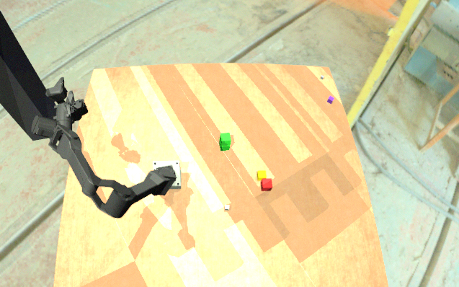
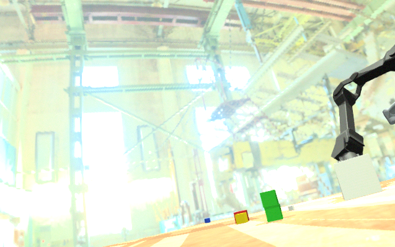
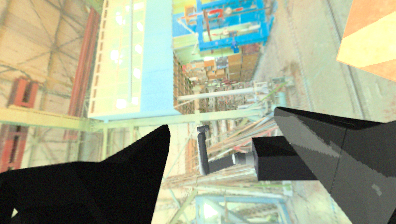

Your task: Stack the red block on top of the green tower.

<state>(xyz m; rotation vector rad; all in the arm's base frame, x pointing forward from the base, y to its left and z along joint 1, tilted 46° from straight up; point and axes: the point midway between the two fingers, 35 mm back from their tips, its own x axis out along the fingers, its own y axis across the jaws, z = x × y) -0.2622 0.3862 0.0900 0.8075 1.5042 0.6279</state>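
Right now the red block is 680 mm ahead of my gripper tip, 330 mm to the right of it and 360 mm below it. The rest, counted from my gripper tip: yellow block: 670 mm ahead, 280 mm to the right, 360 mm below; purple block: 1130 mm ahead, 50 mm to the left, 360 mm below; small white block: 510 mm ahead, 390 mm to the right, 370 mm below.
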